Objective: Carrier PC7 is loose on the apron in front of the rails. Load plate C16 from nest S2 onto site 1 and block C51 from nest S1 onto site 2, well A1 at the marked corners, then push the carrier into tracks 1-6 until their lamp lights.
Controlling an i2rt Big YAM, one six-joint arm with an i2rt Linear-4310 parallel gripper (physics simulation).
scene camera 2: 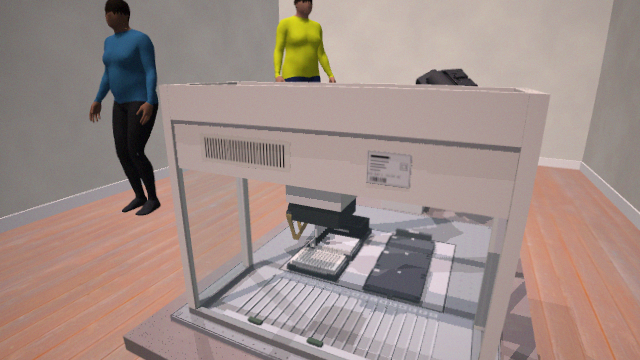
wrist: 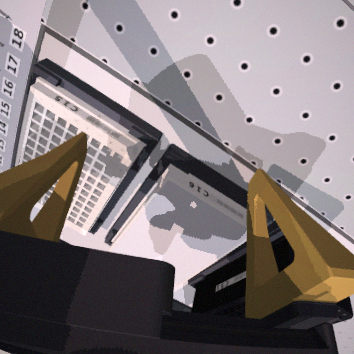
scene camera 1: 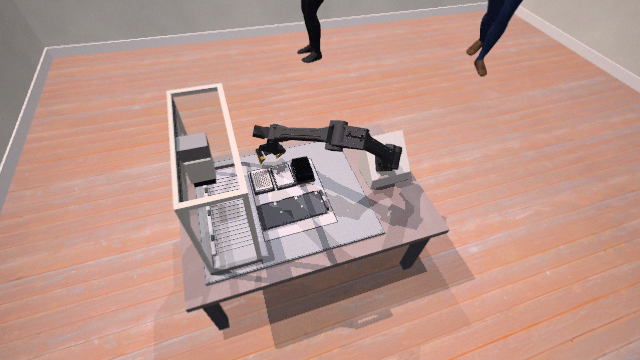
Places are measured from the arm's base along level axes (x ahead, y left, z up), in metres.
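Pixels of known places: gripper, fingertip midpoint: (scene camera 2: pixel 298 234) (wrist: pixel 172 158) (scene camera 1: pixel 268 160).
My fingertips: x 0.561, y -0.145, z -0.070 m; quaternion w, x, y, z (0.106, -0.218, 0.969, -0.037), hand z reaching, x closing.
Behind a point stands the place of what it marks.
Plate C16 (scene camera 1: pixel 283 176) @(x 0.498, y -0.046, z -0.093 m) (scene camera 2: pixel 344 243) (wrist: pixel 190 252) @(x 0.481, y -0.061, z -0.093 m) is pale and flat and sits in the middle nest of a row of three. A black block (scene camera 1: pixel 302 170) @(x 0.400, y -0.049, z -0.069 m) (scene camera 2: pixel 358 224) @(x 0.409, y -0.027, z -0.067 m) (wrist: pixel 210 299) @(x 0.433, y -0.041, z -0.076 m) sits in the neighbouring nest; its label is partly hidden and I cannot read it. Carrier PC7 (scene camera 1: pixel 292 210) @(x 0.482, y 0.155, z -0.108 m) (scene camera 2: pixel 400 270) @(x 0.526, y 0.154, z -0.108 m) lies as a long dark plate on the apron, beside the nests, with no labware on it. The rails (scene camera 1: pixel 231 230) (scene camera 2: pixel 345 327) show numbered ends in the wrist view. My gripper (scene camera 1: pixel 271 158) @(x 0.561, y -0.144, z -0.071 m) (wrist: pixel 172 158) @(x 0.561, y -0.144, z -0.071 m) is open and empty, above the nests, its fingertips apart over the first plate and C16.
A white gridded plate (scene camera 1: pixel 262 181) @(x 0.604, y -0.034, z -0.097 m) (scene camera 2: pixel 320 261) (wrist: pixel 102 190) @(x 0.574, y -0.061, z -0.094 m) sits in the nest nearest the rails. A tall pale frame (scene camera 1: pixel 233 140) @(x 0.676, y 0.140, z 0.360 m) (scene camera 2: pixel 350 110) @(x 0.879, y 0.175, z 0.330 m) encloses the rails. A grey box (scene camera 1: pixel 195 145) @(x 0.808, y 0.124, z 0.340 m) (scene camera 2: pixel 317 201) @(x 0.881, y 0.124, z 0.192 m) hangs inside it. Two people stand beyond the table.
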